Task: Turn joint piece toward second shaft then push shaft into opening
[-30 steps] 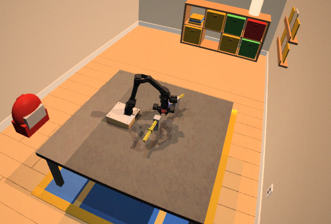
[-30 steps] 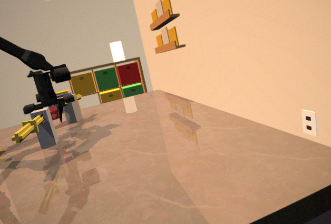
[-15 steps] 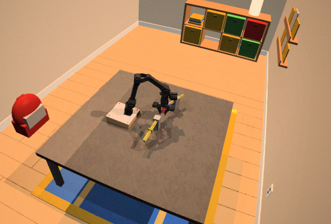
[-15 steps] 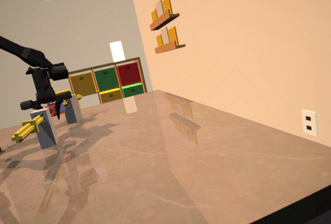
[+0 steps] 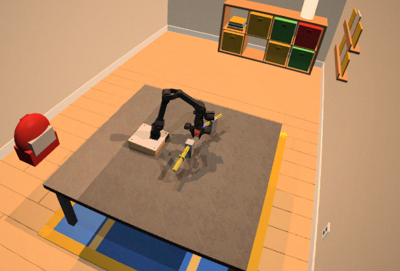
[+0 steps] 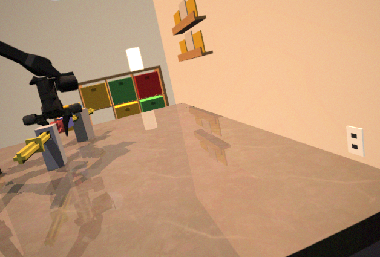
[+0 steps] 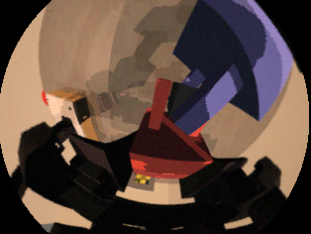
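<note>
Now: gripper tip 3 cm to the right of the red square joint piece and 4 cm below it.
</note>
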